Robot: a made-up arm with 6 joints.
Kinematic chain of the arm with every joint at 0, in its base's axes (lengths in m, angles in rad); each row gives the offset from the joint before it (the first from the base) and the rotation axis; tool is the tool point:
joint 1: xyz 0 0 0.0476 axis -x
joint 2: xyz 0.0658 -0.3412 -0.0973 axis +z
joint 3: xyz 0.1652 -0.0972 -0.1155 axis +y
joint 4: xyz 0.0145 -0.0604 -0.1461 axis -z
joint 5: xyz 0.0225 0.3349 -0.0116 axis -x
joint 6: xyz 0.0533 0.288 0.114 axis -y
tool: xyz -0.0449 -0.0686 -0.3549
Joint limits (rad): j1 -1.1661..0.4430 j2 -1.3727..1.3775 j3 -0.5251..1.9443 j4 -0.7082..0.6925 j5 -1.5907..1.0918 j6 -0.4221..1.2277
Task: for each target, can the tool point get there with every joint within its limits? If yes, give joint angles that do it. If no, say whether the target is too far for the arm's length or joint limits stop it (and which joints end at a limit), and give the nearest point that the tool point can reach.
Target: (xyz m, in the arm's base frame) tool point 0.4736 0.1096 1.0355
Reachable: no: joint limits stop it (at a limit: joint 1, joint 3, joint 4, joint 6) | nearest point 0.3156 0.1885 0.4568 | short by 0.605 m
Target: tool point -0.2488 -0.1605 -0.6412
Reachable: yes | joints -0.3502 1.1694 1.1242 0.1027 0.3946 0.3056
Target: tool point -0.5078 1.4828 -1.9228
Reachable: no: too far | nearest point 0.0388 0.5138 -0.9556 | short by 1.474 m
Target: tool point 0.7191 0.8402 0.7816
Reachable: no: joint limits stop it (at a limit: joint 1, joint 4, joint 6) | nearest point 0.4416 0.4963 0.3067 | short by 0.649 m
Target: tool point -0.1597 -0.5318 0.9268
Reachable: no: joint limits stop it (at a limit: joint 1, joint 2, joint 4, joint 6) | nearest point -0.1083 -0.3884 0.4532 | short by 0.497 m
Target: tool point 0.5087 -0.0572 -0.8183
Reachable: yes | joints -0.7040 -0.8174 -0.2721 0.2298 0.7325 0.2472
